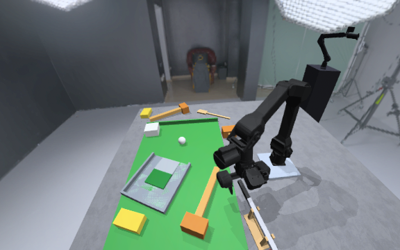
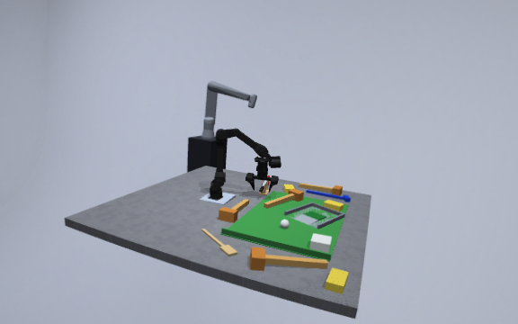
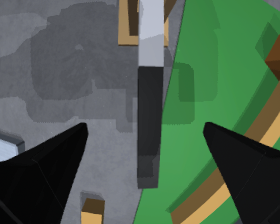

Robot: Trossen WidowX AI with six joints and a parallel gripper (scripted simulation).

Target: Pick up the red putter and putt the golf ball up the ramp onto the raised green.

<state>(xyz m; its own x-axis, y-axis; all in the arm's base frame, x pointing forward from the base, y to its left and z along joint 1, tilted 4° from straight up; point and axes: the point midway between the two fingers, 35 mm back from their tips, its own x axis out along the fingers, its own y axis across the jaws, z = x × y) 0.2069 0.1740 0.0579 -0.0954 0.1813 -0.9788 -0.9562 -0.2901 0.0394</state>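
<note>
Now: the red putter 4 cm behind my gripper tip, 11 cm to the left of it and 1 cm above it. Round my gripper tip: white golf ball: 28 cm ahead, 31 cm to the right, 2 cm below; white block: 49 cm ahead, 42 cm to the right, 2 cm below; wooden stand: 4 cm behind, 13 cm to the left, 2 cm below.
</note>
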